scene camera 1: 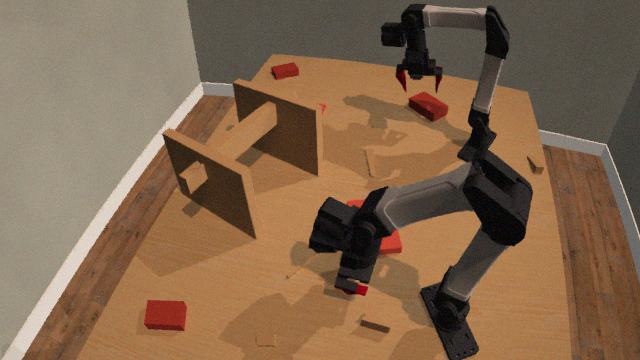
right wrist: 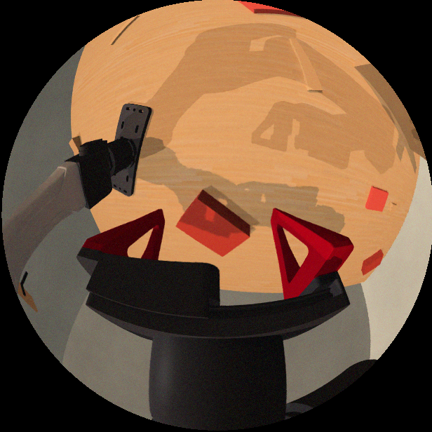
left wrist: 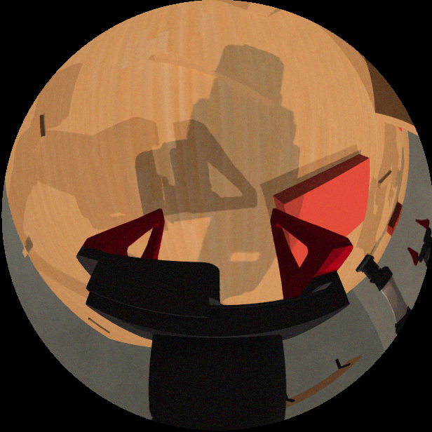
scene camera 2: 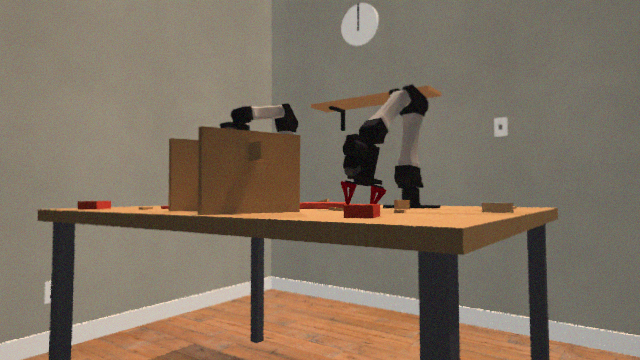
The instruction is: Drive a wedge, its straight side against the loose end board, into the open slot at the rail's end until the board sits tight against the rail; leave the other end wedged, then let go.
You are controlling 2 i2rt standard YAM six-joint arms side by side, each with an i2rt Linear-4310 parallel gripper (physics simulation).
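Places are measured from the left arm's base along level axes (x ahead, y left, z up), in centimetres.
Pixels of known places: left gripper, fingertip midpoint: (scene camera 1: 354,275); right gripper, fingertip midpoint: (scene camera 1: 421,91); left arm's base, origin of the base link: (scene camera 1: 448,321); right arm's base, origin of the base link: (scene camera 1: 477,145).
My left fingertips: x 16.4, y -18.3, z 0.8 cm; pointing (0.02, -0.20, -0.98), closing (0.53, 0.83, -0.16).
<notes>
For each thing: its top centre in the pictures, then the offset to it from my left fingertips. "spot": a spot on its surface instead.
- wooden rail, middle of its top: (scene camera 1: 241,125) dx +18.2, dy -37.1, dz +19.0 cm
- rail's end stub, surface spot: (scene camera 1: 194,177) (scene camera 2: 265,147) spot: dx +31.3, dy -23.9, dz +16.6 cm
- flat red slab, middle of its top: (scene camera 1: 373,223) (scene camera 2: 324,202) dx -8.7, dy -12.5, dz +1.3 cm
Two upright wooden end boards, a lower one (scene camera 1: 225,195) (scene camera 2: 225,172) and an upper one (scene camera 1: 295,135) (scene camera 2: 182,175), stand joined by a wooden rail (scene camera 1: 250,131). The rail's end stub (scene camera 1: 194,177) (scene camera 2: 255,150) sticks out through the lower board. Its slot and any wedge are too small to tell. Small wooden pieces lie on the table: a dark-sided one (scene camera 1: 375,325), a thin one (scene camera 1: 369,163) (right wrist: 306,67) and a wedge-like one (scene camera 1: 535,164). My left gripper (scene camera 1: 352,289) (scene camera 2: 363,202) (left wrist: 217,214) is open and empty, low over the table. My right gripper (scene camera 1: 421,90) (right wrist: 217,214) is open and empty, above a red block (scene camera 1: 428,106) (right wrist: 215,225).
A flat red slab (scene camera 1: 391,243) (left wrist: 330,195) lies beside the left gripper, partly hidden by its arm in scene camera 1. A red block (scene camera 1: 165,315) (scene camera 2: 361,211) lies at the lower left, another (scene camera 1: 285,70) (scene camera 2: 94,205) at the top. A long thin strip (left wrist: 185,63) lies near the slab.
</notes>
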